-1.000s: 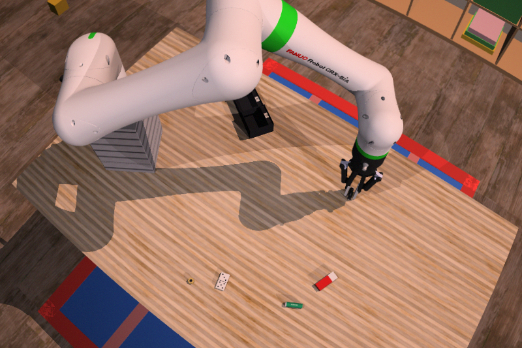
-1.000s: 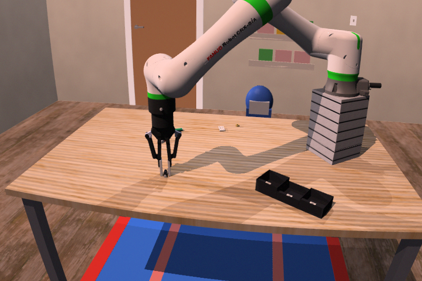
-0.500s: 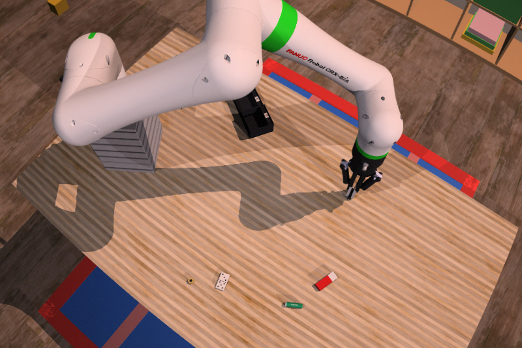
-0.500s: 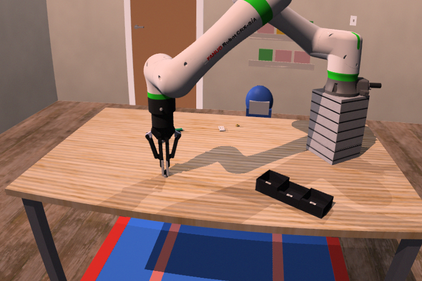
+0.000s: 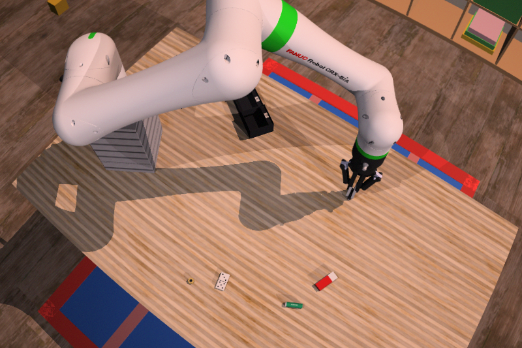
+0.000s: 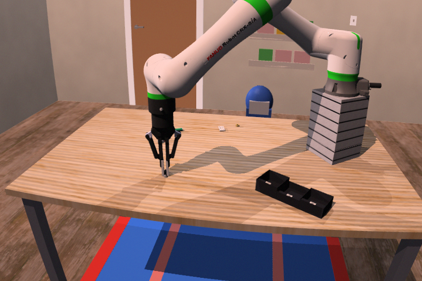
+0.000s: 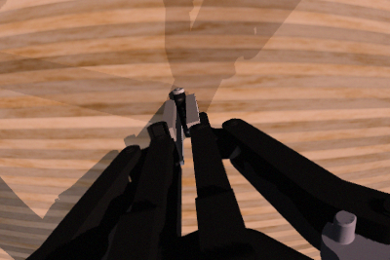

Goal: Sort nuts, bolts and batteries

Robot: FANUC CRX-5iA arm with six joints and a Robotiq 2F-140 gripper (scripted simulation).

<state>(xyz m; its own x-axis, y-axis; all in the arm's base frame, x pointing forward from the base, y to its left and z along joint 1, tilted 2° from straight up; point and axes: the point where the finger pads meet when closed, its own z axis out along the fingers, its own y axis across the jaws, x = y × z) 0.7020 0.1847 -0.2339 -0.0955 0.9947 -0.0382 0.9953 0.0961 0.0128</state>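
Right now my hand is 440 mm past the three joined black bins, 150 mm to the right of it and 10 mm above it. The rest, counted from my hand: dark battery (30 mm below); green battery (10 mm behind, 400 mm to the right, 30 mm below); red-and-white block (50 mm ahead, 290 mm to the right, 30 mm below).
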